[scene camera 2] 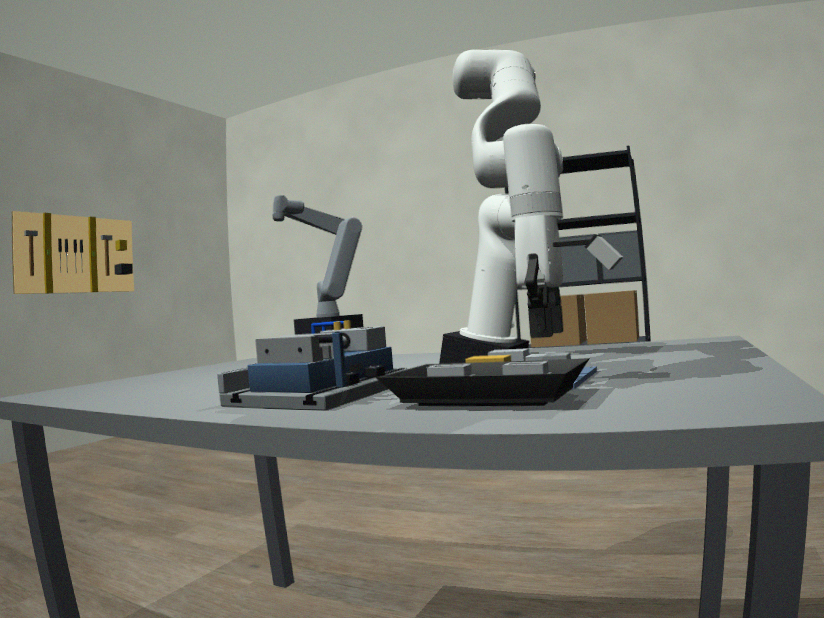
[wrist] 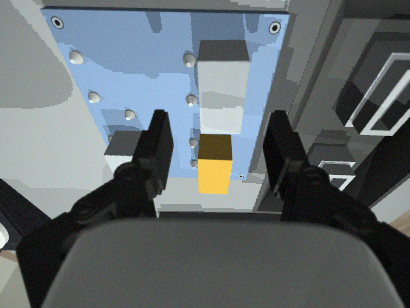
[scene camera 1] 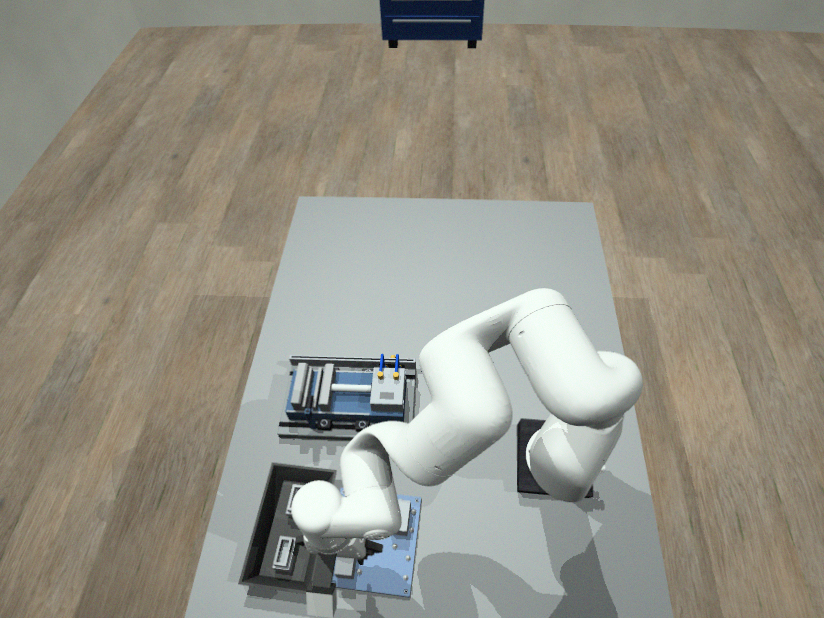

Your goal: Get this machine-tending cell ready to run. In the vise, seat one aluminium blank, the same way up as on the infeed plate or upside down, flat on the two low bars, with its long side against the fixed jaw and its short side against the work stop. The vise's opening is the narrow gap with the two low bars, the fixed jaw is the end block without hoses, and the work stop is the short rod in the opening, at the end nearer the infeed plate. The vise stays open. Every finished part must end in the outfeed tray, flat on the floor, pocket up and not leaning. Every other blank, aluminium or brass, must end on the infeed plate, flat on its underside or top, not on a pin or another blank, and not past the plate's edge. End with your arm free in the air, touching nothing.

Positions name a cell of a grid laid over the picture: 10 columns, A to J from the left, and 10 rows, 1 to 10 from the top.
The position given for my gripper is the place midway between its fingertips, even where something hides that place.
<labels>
my gripper: scene camera 2 G6; wrist F5; scene camera 1 E9
</labels>
